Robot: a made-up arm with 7 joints. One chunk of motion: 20 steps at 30 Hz.
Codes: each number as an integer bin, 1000 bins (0 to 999) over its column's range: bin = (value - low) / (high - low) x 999, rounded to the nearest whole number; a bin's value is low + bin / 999 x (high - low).
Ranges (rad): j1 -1.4..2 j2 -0.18..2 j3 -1.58..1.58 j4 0..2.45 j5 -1.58..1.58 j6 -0.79..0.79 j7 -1.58..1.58
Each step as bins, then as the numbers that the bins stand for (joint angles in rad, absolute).
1 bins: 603 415 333 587 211 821 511
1 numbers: 0.6523 0.7256 -0.5267 1.4396 -0.9126 0.5085 0.0364
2 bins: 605 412 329 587 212 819 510
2 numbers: 0.6591 0.7191 -0.5393 1.4396 -0.9094 0.5053 0.0332
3 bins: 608 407 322 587 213 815 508
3 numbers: 0.6693 0.7081 -0.5615 1.4396 -0.9062 0.4990 0.0269
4 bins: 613 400 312 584 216 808 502
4 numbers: 0.6863 0.6929 -0.5931 1.4322 -0.8968 0.4879 0.0079
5 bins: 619 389 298 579 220 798 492
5 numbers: 0.7067 0.6689 -0.6374 1.4200 -0.8841 0.4721 -0.0237
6 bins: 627 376 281 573 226 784 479
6 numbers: 0.7339 0.6405 -0.6912 1.4053 -0.8651 0.4500 -0.0648
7 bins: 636 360 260 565 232 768 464
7 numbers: 0.7646 0.6056 -0.7576 1.3856 -0.8461 0.4247 -0.1123
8 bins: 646 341 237 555 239 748 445
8 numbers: 0.7986 0.5641 -0.8303 1.3611 -0.8240 0.3930 -0.1724
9 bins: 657 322 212 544 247 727 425
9 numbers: 0.8360 0.5227 -0.9094 1.3341 -0.7987 0.3598 -0.2357
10 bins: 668 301 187 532 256 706 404
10 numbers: 0.8735 0.4768 -0.9885 1.3047 -0.7702 0.3266 -0.3021
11 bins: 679 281 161 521 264 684 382
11 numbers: 0.9109 0.4332 -1.0707 1.2777 -0.7449 0.2918 -0.3717
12 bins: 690 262 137 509 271 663 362
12 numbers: 0.9483 0.3917 -1.1466 1.2483 -0.7228 0.2586 -0.4349
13 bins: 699 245 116 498 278 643 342
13 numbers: 0.9790 0.3546 -1.2131 1.2213 -0.7006 0.2270 -0.4982
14 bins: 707 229 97 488 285 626 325
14 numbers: 1.0062 0.3197 -1.2732 1.1968 -0.6785 0.2001 -0.5520
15 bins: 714 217 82 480 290 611 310
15 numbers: 1.0300 0.2935 -1.3206 1.1772 -0.6627 0.1763 -0.5994
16 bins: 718 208 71 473 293 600 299
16 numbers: 1.0436 0.2739 -1.3554 1.1600 -0.6532 0.1589 -0.6342
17 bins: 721 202 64 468 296 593 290
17 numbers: 1.0539 0.2608 -1.3776 1.1477 -0.6437 0.1479 -0.6627
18 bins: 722 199 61 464 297 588 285
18 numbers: 1.0573 0.2543 -1.3870 1.1379 -0.6405 0.1400 -0.6785
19 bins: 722 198 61 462 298 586 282
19 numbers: 1.0573 0.2521 -1.3870 1.1330 -0.6374 0.1368 -0.6880
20 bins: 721 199 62 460 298 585 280
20 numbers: 1.0539 0.2543 -1.3839 1.1281 -0.6374 0.1352 -0.6943
